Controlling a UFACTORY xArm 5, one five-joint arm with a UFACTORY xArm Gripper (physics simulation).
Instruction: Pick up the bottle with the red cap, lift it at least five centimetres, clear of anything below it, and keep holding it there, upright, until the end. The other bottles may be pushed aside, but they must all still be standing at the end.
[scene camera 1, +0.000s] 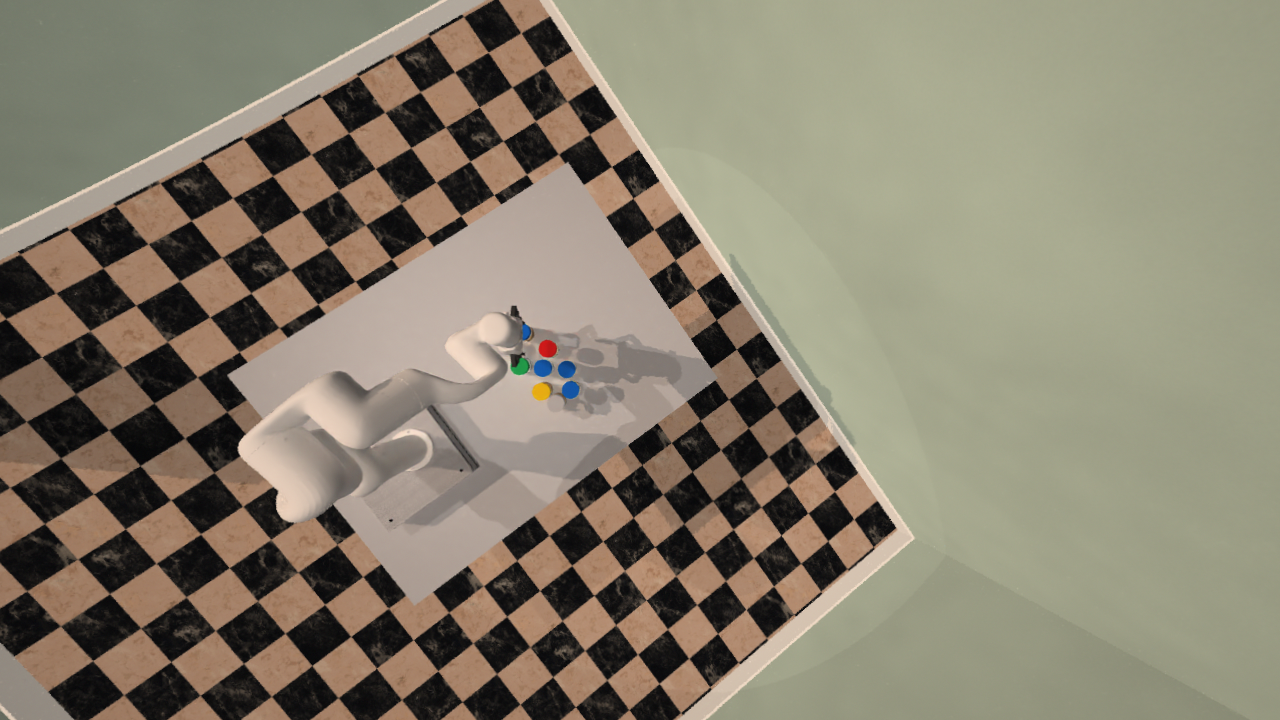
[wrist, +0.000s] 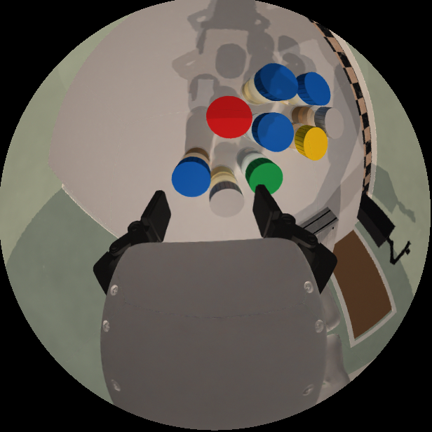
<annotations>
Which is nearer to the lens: the red-capped bottle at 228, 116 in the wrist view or the blue-capped bottle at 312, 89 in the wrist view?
The red-capped bottle.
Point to the gripper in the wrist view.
210, 199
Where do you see a blue-capped bottle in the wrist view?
At 273, 82
</annotations>
